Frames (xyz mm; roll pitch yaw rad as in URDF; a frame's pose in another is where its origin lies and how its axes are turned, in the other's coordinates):
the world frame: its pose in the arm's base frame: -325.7 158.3 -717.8 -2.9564 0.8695 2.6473
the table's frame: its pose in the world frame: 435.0 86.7 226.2 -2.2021 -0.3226 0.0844
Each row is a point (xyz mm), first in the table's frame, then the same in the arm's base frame.
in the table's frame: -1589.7 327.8 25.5
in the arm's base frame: -210.6 -19.3 387.8
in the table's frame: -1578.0 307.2 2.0
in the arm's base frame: -196.9 -40.9 366.3
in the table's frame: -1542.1 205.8 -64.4
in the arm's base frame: -118.3 -103.1 289.3
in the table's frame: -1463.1 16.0 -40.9
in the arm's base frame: 39.3 -72.3 158.8
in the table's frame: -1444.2 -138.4 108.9
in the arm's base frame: 194.0 72.4 116.8
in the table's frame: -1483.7 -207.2 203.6
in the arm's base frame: 280.3 155.3 147.5
